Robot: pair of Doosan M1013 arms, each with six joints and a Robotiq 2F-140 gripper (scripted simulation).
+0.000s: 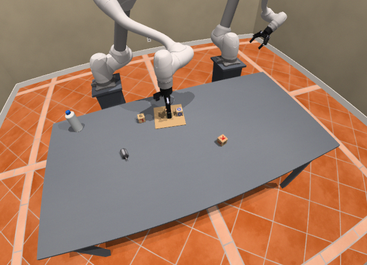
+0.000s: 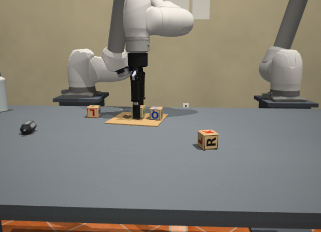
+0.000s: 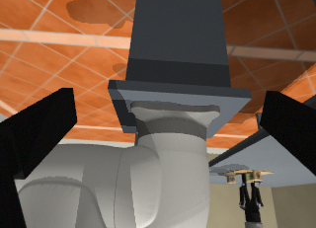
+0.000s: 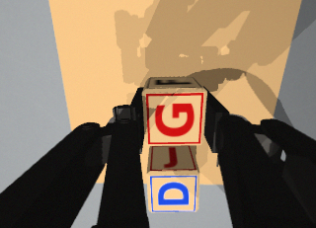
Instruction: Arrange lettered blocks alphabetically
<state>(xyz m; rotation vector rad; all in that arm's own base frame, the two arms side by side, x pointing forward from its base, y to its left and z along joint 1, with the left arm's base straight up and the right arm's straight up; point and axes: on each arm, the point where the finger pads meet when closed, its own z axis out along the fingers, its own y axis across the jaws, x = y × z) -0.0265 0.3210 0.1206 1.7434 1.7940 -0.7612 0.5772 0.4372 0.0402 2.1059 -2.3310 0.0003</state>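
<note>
The g block is 10 mm below my right hand. Also, from my right hand: d block: 70 mm to the left, 10 mm below, 10 mm ahead; k block: 310 mm ahead, 250 mm to the left, 20 mm below; mat: 40 mm below.
</note>
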